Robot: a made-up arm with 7 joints. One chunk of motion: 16 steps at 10 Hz.
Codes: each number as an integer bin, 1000 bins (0 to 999) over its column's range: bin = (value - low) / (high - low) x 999, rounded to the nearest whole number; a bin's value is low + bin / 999 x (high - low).
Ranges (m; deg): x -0.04..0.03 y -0.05..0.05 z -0.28..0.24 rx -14..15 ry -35..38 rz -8..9
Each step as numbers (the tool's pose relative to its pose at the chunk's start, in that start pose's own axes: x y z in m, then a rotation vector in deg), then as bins.
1 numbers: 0.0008 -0.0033 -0.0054 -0.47 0.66 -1.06
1 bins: 582 467 528 466 488 408
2 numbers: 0.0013 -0.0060 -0.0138 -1.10 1.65 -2.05
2 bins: 589 440 511 444 502 350
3 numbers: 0.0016 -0.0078 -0.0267 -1.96 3.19 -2.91
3 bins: 594 422 487 415 523 299
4 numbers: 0.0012 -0.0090 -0.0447 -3.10 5.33 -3.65
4 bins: 588 410 452 375 552 256
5 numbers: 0.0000 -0.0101 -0.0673 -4.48 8.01 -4.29
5 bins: 571 399 409 328 589 218
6 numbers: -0.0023 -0.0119 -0.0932 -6.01 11.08 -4.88
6 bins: 538 381 359 275 631 183
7 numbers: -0.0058 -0.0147 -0.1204 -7.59 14.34 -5.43
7 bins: 488 353 307 221 675 151
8 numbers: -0.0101 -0.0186 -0.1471 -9.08 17.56 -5.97
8 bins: 427 314 255 169 719 119
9 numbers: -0.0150 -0.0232 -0.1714 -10.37 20.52 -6.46
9 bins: 357 268 209 125 760 90
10 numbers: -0.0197 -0.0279 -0.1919 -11.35 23.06 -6.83
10 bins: 290 221 169 91 795 69
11 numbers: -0.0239 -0.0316 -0.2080 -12.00 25.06 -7.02
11 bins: 230 184 138 69 822 58
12 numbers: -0.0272 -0.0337 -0.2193 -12.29 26.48 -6.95
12 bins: 183 163 117 59 841 62
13 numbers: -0.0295 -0.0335 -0.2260 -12.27 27.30 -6.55
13 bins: 150 165 104 60 853 85
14 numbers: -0.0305 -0.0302 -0.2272 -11.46 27.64 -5.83
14 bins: 136 198 101 87 857 128
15 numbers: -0.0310 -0.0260 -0.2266 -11.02 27.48 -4.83
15 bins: 128 240 103 103 855 186
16 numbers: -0.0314 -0.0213 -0.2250 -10.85 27.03 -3.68
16 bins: 123 287 106 109 849 254
